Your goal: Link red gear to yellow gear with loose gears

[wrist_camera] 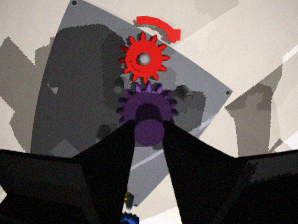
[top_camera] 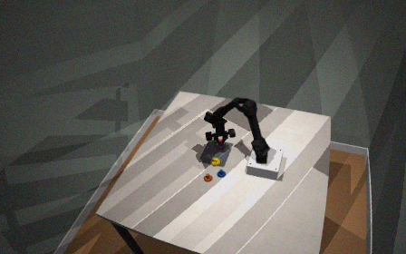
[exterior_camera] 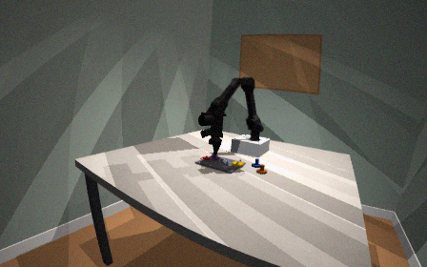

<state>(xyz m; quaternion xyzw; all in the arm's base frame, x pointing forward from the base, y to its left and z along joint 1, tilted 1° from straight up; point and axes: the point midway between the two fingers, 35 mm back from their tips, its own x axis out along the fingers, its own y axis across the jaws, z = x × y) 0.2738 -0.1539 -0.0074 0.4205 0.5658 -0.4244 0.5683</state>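
Now: gripper tip 1 cm above the purple gear. Round my gripper tip: orange gear: 26 cm to the left, 4 cm ahead, 3 cm below; then blue gear: 22 cm to the left, 3 cm below, 3 cm behind; then red gear: 4 cm to the right, 3 cm below, 2 cm ahead.
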